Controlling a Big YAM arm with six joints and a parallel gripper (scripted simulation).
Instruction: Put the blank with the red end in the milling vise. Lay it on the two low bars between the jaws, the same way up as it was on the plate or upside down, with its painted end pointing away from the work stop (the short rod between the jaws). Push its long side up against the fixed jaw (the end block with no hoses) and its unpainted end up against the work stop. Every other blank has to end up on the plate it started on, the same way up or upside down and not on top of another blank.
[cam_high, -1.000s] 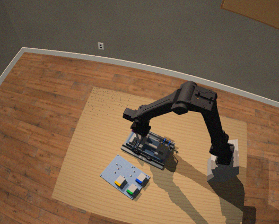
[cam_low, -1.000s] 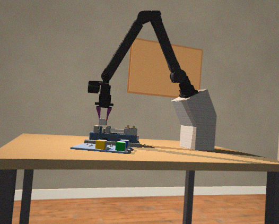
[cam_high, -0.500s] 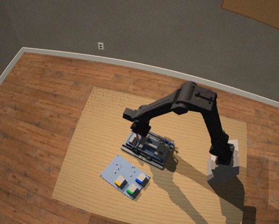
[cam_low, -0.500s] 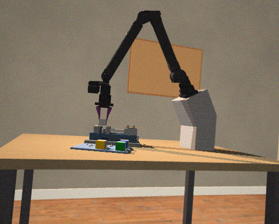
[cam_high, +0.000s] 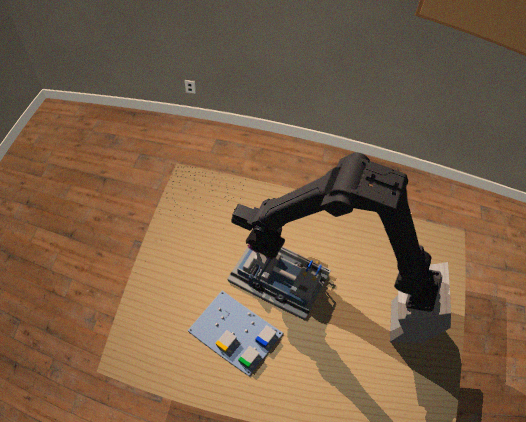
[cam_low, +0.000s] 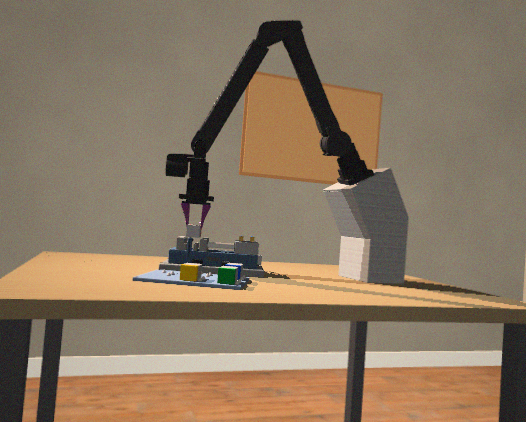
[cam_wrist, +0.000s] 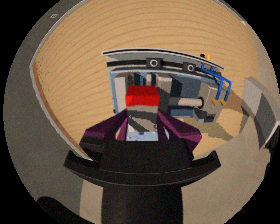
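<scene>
The milling vise lies 7 cm behind my hand, 1 cm to the left of it and 9 cm below it. Round my hand: blue-ended blank (12 cm behind, 22 cm to the left, 11 cm below); red-ended blank (2 cm below); grey block with hoses (16 cm behind, 2 cm to the left, 6 cm below).
</scene>
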